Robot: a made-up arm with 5 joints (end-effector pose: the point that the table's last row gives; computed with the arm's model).
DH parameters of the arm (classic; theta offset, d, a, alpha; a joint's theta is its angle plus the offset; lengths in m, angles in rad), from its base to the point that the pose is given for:
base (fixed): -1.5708 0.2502 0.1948 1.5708
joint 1: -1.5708 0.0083 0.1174 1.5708
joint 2: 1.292 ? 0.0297 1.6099
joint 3: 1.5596 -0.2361 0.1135 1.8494
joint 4: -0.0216 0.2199 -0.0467 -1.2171
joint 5: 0 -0.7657 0.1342 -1.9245
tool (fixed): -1.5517 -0.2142 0 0
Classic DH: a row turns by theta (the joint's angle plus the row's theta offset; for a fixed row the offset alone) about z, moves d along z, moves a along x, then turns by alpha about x.
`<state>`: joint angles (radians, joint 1 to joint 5).
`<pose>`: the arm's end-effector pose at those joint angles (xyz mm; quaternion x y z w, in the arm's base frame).
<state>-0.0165 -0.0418 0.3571 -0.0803 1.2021</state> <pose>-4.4 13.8 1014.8 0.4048 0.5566 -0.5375 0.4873</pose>
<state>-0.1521 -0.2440 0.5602 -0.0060 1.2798</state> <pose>-123.8 -125.6 1023.3 0.5462 0.4975 -0.5321 0.4135</pose>
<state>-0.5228 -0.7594 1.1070 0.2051 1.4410</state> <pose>-432.0 -505.4 818.3 0.8012 0.4130 -0.4301 0.0500</pose>
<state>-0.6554 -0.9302 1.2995 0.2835 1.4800</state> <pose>-528.1 -595.1 663.3 -0.8303 -0.4083 0.3653 0.1023</pose>
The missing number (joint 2, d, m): 0.0479
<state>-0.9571 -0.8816 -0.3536 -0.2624 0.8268</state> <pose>-792.2 -316.7 642.4 0.5751 0.3790 0.0384 0.7240</pose>
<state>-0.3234 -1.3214 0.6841 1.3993 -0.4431</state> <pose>-427.7 497.7 731.5 0.1817 0.4551 -0.3631 0.7924</pose>
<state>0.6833 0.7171 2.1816 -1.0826 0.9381</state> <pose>-103.0 368.6 663.3 0.7567 -0.2182 -0.4800 0.3865</pose>
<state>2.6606 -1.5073 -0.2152 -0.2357 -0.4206</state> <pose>-955.6 -359.4 546.5 0.9832 -0.1739 -0.0017 0.0550</pose>
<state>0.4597 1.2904 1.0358 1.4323 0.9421</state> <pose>441.0 -29.7 -486.7 0.5456 -0.2791 0.7681 0.1858</pose>
